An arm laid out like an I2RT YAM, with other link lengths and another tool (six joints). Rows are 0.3 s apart.
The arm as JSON. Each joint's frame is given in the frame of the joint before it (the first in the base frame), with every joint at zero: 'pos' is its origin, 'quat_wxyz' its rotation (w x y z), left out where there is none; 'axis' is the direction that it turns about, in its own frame. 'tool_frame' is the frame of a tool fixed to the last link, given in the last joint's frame.
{
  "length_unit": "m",
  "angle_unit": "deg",
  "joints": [
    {
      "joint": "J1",
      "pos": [
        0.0,
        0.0,
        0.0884
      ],
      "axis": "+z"
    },
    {
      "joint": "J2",
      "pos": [
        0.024,
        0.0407,
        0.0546
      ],
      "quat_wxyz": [
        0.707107,
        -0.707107,
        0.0,
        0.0
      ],
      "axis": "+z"
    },
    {
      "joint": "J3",
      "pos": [
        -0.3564,
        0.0,
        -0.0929
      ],
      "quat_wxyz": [
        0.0,
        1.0,
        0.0,
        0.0
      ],
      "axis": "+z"
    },
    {
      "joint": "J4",
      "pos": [
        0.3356,
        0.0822,
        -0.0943
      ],
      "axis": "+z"
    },
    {
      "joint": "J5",
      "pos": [
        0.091,
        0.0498,
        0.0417
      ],
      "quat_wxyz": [
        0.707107,
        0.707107,
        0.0,
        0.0
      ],
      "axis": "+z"
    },
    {
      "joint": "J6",
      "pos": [
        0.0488,
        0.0,
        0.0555
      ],
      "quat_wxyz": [
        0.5,
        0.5,
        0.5,
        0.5
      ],
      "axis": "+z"
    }
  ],
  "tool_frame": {
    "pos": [
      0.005,
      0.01,
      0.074
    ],
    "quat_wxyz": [
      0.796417,
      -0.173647,
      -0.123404,
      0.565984
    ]
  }
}
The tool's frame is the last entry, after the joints.
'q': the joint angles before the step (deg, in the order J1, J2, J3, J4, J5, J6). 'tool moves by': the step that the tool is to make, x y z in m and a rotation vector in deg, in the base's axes. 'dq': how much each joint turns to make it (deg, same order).
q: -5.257 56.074 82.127 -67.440 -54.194 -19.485
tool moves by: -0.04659 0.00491 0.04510 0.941 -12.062 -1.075
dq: -0.019 -7.388 1.464 6.253 -0.261 3.913
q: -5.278 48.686 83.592 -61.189 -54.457 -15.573
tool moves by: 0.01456 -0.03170 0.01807 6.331 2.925 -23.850
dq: -0.002 -2.294 0.000 8.241 20.347 19.758
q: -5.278 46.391 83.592 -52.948 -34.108 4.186
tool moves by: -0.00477 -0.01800 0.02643 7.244 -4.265 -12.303
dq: 0.018 -2.272 0.000 6.775 10.642 11.234
